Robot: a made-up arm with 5 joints.
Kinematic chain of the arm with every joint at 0, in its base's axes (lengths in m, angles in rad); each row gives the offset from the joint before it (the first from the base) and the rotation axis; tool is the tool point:
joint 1: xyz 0 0 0.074 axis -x
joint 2: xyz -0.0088 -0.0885 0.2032 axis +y
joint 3: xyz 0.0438 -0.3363 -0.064 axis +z
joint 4: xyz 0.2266 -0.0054 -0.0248 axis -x
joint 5: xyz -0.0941 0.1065 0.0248 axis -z
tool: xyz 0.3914 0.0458 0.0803
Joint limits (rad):
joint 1: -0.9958..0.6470
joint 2: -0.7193..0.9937
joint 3: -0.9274..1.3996
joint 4: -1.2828..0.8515
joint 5: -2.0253..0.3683
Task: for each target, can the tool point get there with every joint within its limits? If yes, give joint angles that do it. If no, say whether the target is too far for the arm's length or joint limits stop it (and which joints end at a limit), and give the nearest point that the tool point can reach.
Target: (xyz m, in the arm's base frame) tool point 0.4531 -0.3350 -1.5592
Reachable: no: too far | nearest point 0.1962 -0.3678 -0.6917 | short by 0.905 m
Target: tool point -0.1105 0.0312 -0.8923
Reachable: no: joint limits stop it (at a limit: joint 1, joint 2, joint 3, joint 4) | nearest point 0.0655 0.0076 -0.6612 | short by 0.291 m
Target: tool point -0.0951 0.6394 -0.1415
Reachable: no: joint limits stop it (at a limit: joint 1, joint 2, joint 4) | nearest point -0.0552 0.2354 -0.1634 | short by 0.407 m
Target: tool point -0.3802 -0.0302 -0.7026
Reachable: no: joint limits stop it (at a limit: joint 1, joint 3, joint 4, joint 5) | nearest point -0.2605 -0.0698 -0.4079 | short by 0.321 m
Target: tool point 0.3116 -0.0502 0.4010
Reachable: yes | joints 0.2248 0.6748 -0.3134 -0.6212 -1.6889
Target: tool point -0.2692 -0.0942 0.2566
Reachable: yes | joints -0.4132 -0.4698 0.9848 -0.2146 -1.3053
